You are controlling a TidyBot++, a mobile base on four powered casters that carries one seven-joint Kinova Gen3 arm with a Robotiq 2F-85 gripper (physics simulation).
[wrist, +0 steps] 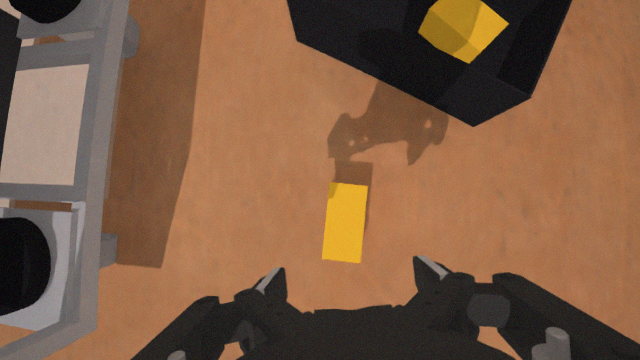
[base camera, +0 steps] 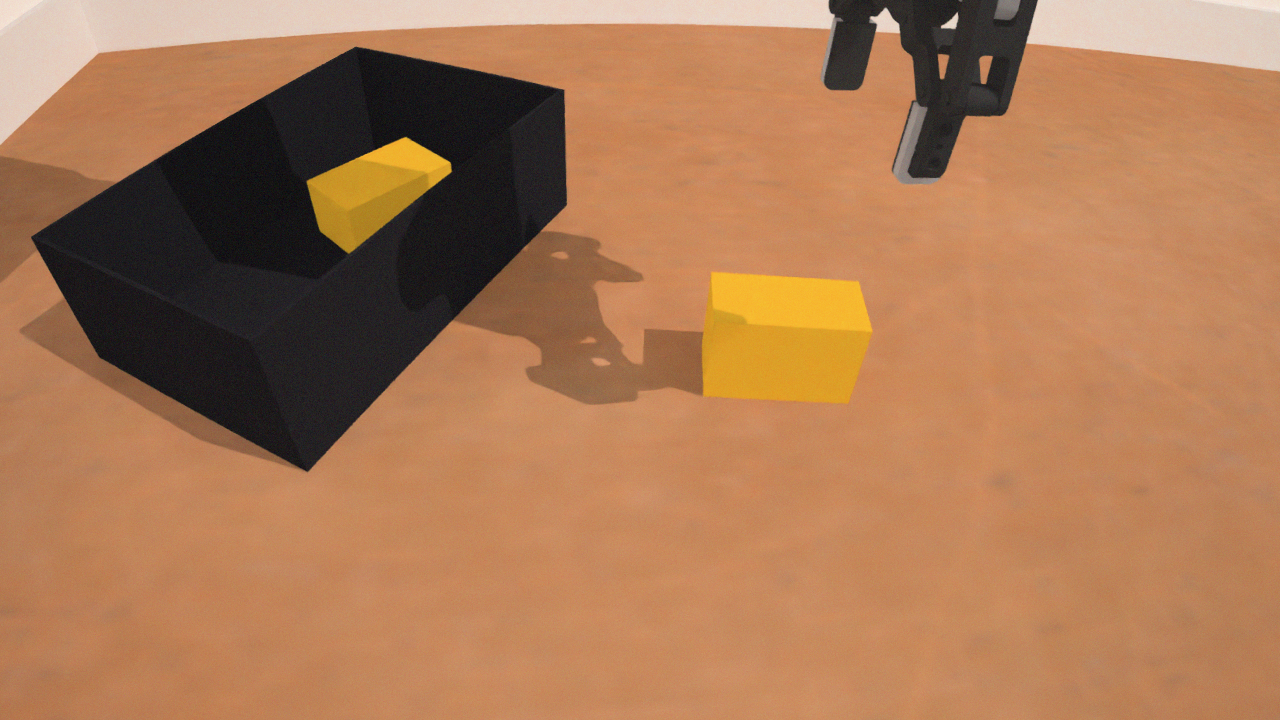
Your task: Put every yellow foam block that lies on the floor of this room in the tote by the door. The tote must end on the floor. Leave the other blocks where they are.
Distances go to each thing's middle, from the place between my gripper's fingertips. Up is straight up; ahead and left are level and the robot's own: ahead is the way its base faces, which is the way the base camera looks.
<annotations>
I see my gripper 320 mm to the right of the black tote [base camera: 204, 274], 120 mm above it and 100 mm short of it.
</annotations>
